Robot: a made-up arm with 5 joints.
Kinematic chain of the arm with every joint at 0, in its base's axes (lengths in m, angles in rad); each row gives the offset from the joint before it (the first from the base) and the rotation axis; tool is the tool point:
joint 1: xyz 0 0 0.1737 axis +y
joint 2: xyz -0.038 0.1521 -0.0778 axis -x
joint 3: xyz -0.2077 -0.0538 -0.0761 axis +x
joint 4: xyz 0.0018 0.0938 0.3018 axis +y
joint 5: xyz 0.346 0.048 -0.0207 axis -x
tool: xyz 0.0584 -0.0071 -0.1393
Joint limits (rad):
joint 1: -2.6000..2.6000
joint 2: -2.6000..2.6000
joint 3: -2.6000..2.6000
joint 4: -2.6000..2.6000
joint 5: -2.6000..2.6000
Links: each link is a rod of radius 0.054 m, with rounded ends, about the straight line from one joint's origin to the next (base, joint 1, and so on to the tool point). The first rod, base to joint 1, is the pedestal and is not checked.
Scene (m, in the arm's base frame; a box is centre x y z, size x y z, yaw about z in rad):
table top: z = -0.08
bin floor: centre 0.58 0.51 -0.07 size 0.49 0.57 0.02 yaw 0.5
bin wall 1: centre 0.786 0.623 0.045 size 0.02 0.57 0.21 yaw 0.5
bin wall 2: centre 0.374 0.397 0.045 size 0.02 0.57 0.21 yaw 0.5
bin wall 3: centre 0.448 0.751 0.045 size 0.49 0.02 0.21 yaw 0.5
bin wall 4: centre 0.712 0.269 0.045 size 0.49 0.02 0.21 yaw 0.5
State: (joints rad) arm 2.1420 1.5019 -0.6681 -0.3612 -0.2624
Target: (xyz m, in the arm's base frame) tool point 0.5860 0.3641 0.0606
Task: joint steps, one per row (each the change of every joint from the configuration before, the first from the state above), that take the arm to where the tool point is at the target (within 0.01 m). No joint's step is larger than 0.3 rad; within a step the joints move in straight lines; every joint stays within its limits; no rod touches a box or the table.
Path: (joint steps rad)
1: -0.0812 -0.0509 0.1086 -0.2812 0.1002
2: -0.0811 -0.0508 0.1087 -0.2812 0.1001
3: -0.0812 -0.0509 0.1086 -0.2812 0.1002
4: -0.0812 -0.0509 0.1086 -0.2812 0.1001
5: -0.0811 -0.0508 0.1087 -0.2812 0.1002
6: -0.0812 -0.0509 0.1086 -0.2812 0.1001
7: 0.1112 -0.1402 0.1994 0.1203 -0.1916
8: 0.1111 -0.1401 0.1995 0.1203 -0.1917
9: 0.1111 -0.1401 0.1994 0.1202 -0.1916

